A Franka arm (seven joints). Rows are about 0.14 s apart.
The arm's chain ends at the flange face. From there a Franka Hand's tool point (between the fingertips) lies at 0.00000 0.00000 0.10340 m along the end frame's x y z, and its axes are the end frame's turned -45 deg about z.
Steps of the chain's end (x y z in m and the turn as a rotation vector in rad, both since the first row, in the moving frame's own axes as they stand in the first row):
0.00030 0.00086 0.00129 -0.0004 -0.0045 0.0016
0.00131 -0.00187 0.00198 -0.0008 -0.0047 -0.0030
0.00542 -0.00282 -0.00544 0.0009 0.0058 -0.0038
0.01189 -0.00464 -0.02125 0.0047 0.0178 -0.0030
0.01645 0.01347 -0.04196 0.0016 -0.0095 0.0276
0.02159 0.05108 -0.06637 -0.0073 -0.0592 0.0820
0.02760 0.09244 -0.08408 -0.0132 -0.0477 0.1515
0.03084 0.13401 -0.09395 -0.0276 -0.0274 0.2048
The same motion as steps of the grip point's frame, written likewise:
-0.00075 0.00052 0.00129 0.0029 -0.0035 0.0016
0.00185 -0.00068 0.00198 0.0028 -0.0039 -0.0030
0.00632 0.00220 -0.00544 -0.0035 0.0047 -0.0038
0.01333 0.00608 -0.02127 -0.0093 0.0159 -0.0030
0.00154 0.02034 -0.04196 0.0078 -0.0056 0.0276
-0.02555 0.04740 -0.06655 0.0367 -0.0470 0.0820
-0.05009 0.08203 -0.08421 0.0244 -0.0431 0.1515
-0.07695 0.11617 -0.09403 -0.0001 -0.0389 0.2048

